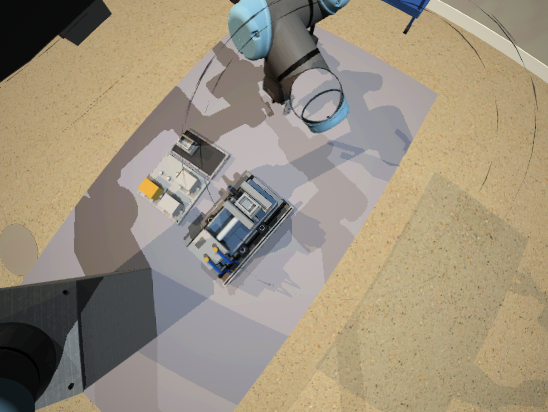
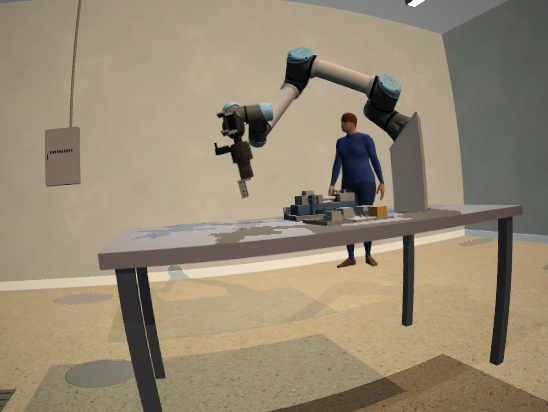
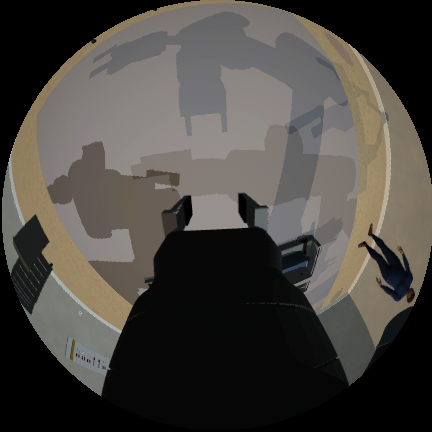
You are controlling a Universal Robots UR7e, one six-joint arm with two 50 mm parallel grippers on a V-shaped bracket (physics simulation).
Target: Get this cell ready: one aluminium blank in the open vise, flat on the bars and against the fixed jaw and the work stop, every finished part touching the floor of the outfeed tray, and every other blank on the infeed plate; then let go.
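Places are measured from the arm's base along level axes (x ahead, y left, z up), in millimetres.
Pixels of known places: hand, tool point: (image 1: 281,103) (image 2: 244,192) (image 3: 214,207); arm's base, link origin: (image 2: 406,133).
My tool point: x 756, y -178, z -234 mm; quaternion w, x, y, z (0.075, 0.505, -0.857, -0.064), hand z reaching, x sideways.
Note:
Ahead of a thing's pixels: the offset from my tool point to its top centre. "spot": to the spot under its first point.
My gripper (image 2: 243,189) (image 3: 215,206) is open and empty, fingers down, high above the table beyond the vise and tray. The vise {25 mm down, 372 mm back, 17 mm right} (image 1: 220,224) (image 2: 301,209) holds a part with a square pocket {9 mm down, 309 mm back, 35 mm right} (image 1: 246,203) between its jaws; whether it lies flat on the bars or touches the stop cannot be told. The infeed plate {116 mm down, 345 mm back, 242 mm left} (image 1: 175,164) bears two plain light blanks {80 mm down, 308 mm back, 190 mm left} (image 1: 188,181) {80 mm down, 397 mm back, 205 mm left} (image 1: 169,205), and a yellow-orange block {80 mm down, 380 mm back, 295 mm left} (image 1: 150,188) (image 2: 377,211). A pocketed part {83 mm down, 194 mm back, 260 mm left} (image 1: 187,144) lies at one end of the dark outfeed tray (image 1: 212,159); its contact with the floor is unclear.
Blue handles with yellow ends {spot: 13 mm down, 450 mm back, 9 mm right} (image 1: 215,249) stand at one end of the vise fixture. The grey arm pedestal (image 2: 409,175) stands at the table's far end. A second gripper (image 2: 230,122) sits higher on the bracket, facing sideways. A person in blue (image 2: 356,157) (image 3: 392,267) stands behind the table.

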